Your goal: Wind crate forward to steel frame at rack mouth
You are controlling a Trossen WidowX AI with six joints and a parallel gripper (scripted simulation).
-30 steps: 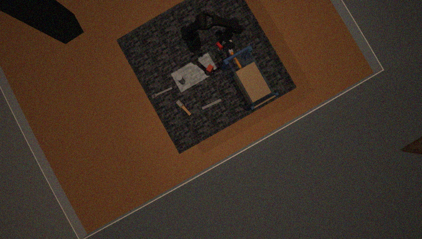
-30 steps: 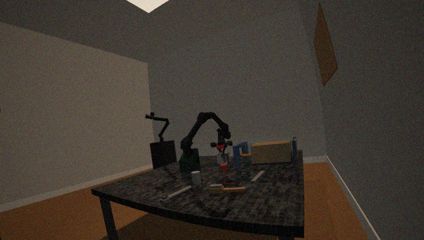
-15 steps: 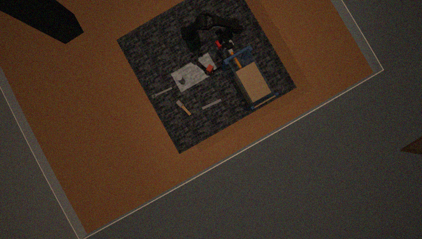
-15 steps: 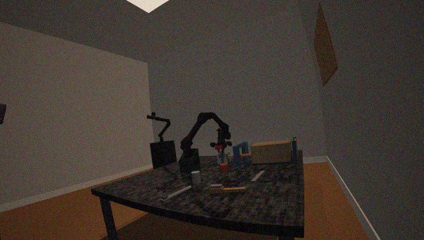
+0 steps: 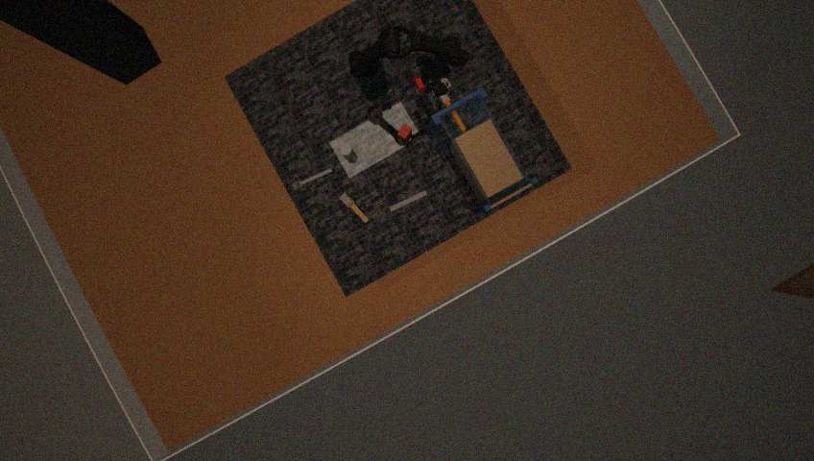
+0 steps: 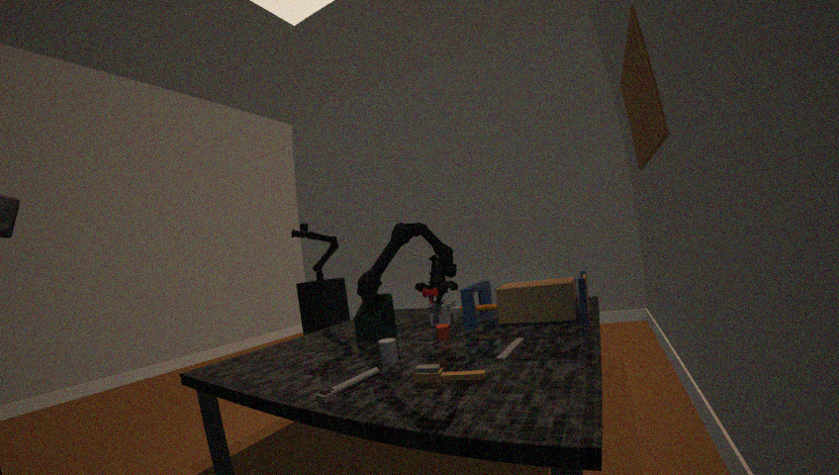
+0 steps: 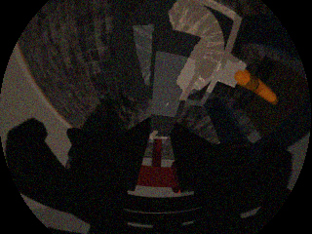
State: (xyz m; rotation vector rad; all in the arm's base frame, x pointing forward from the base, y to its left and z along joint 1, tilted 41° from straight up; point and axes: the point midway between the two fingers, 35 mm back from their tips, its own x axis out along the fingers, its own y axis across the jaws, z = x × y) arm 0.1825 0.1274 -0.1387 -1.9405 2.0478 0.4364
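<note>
Now: gripper tip 3 cm to the left of the red grip and 5 cm below it. The rest, counted from my gripper tip: blue steel frame (16 cm ahead, 7 cm to the left, 1 cm above); then winch handle (1 cm to the left, 2 cm above); then winch (1 cm behind, 7 cm to the left, 6 cm below).
</note>
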